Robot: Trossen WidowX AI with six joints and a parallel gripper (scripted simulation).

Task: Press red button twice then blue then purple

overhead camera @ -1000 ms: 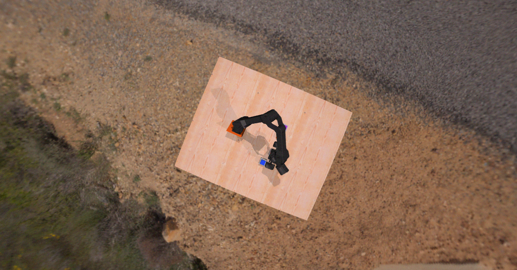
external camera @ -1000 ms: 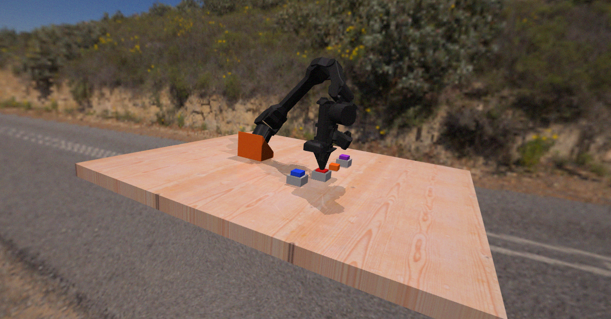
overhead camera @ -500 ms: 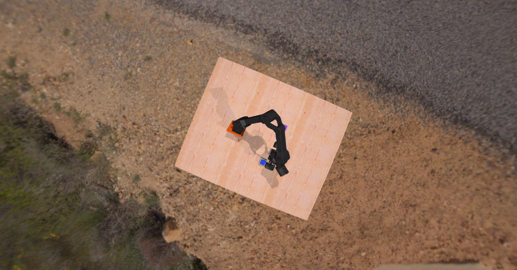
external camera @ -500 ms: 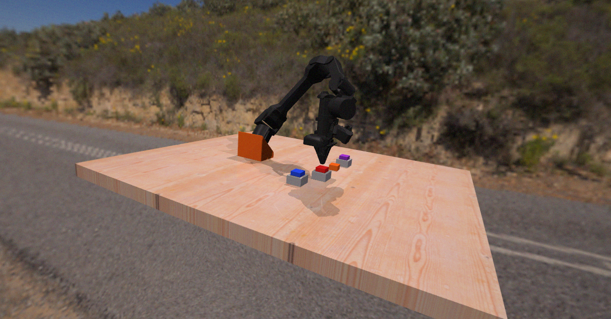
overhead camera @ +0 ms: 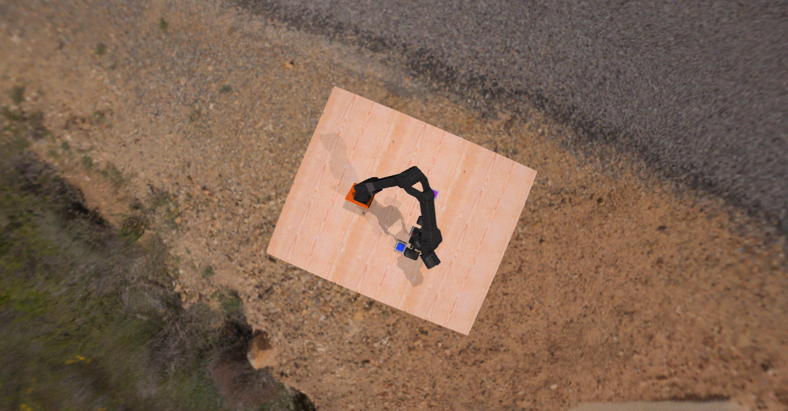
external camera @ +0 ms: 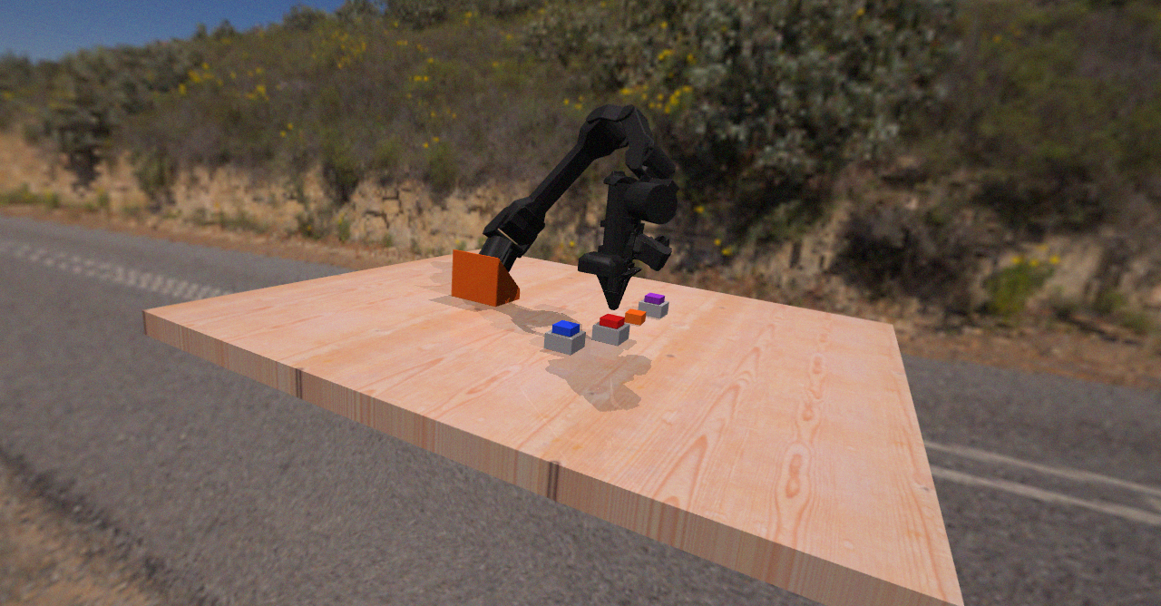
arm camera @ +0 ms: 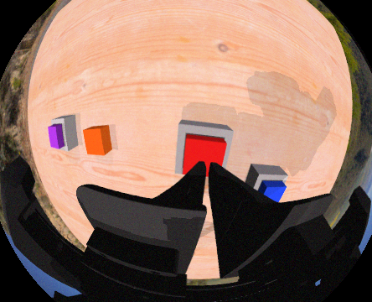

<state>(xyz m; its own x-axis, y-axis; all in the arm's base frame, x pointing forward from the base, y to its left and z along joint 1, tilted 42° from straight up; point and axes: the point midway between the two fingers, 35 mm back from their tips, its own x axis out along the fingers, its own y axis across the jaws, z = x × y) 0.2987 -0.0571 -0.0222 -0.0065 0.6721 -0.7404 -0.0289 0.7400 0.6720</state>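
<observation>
Right now the red button is 2 cm below my gripper tip. From my gripper tip the other things lie so: blue button: 4 cm behind, 9 cm to the right, 2 cm below; then small orange block: 1 cm behind, 13 cm to the left, 4 cm below; then purple button: 21 cm to the left, 2 cm below.
</observation>
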